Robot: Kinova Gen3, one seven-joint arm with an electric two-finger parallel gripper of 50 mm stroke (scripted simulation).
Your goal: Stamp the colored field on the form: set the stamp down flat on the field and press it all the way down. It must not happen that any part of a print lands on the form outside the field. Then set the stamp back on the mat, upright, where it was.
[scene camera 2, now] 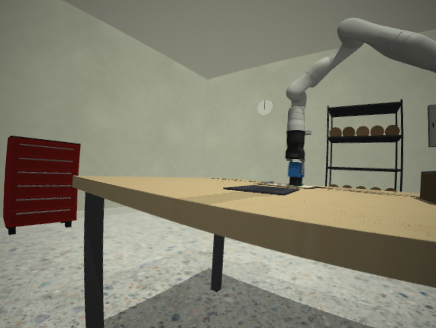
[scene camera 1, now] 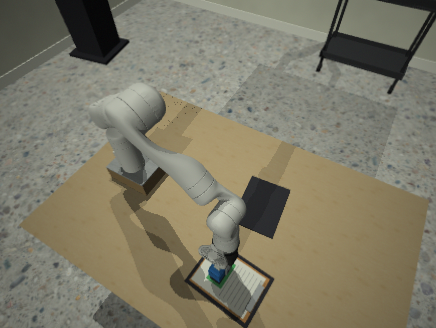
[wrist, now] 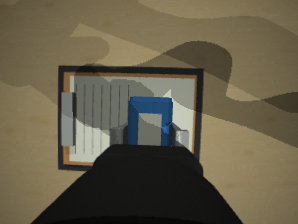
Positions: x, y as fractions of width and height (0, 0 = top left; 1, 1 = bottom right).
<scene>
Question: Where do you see a clipboard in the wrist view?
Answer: At 0.31, 0.44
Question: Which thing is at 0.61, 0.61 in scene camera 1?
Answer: A dark mat.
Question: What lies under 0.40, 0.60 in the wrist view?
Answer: My gripper.
</scene>
